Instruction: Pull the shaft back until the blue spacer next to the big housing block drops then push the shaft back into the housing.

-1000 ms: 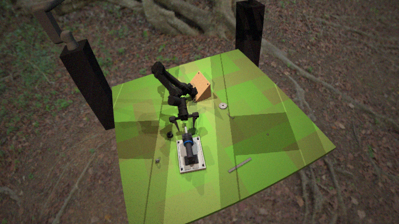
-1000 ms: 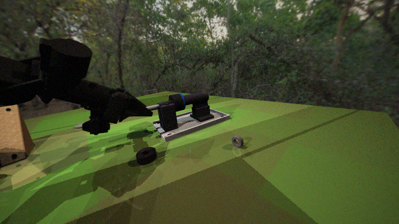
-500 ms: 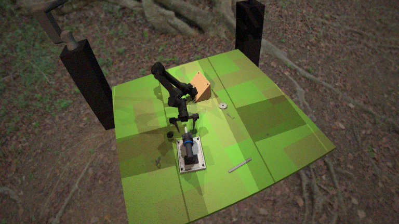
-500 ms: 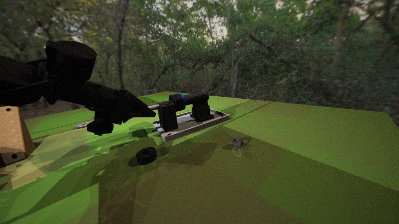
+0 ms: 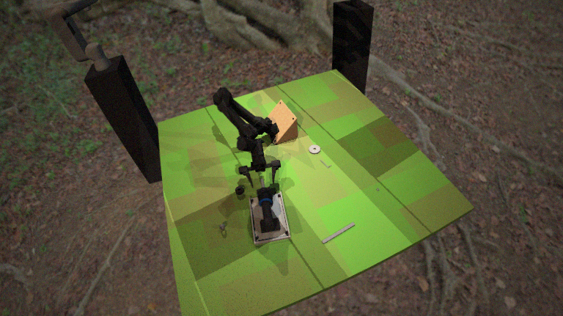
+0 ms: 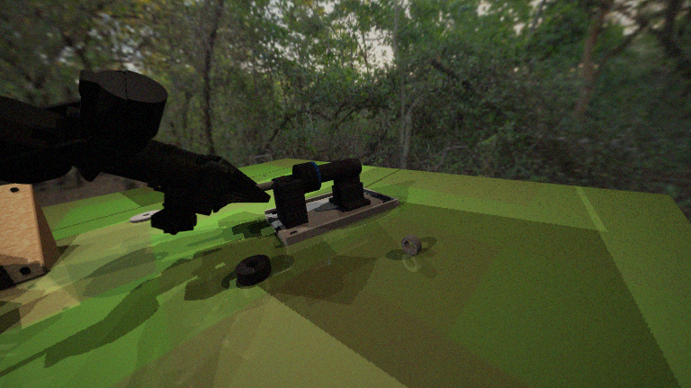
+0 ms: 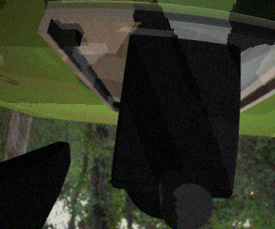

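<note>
Right now the grey shaft is 7 cm ahead of my gripper tip, 1 cm to the right of it and 1 cm above it. From my gripper tip the other things lie so: black ring: 11 cm to the right, 6 cm below, 6 cm behind; blue spacer: 9 cm ahead, 1 cm to the right, 1 cm above.
</note>
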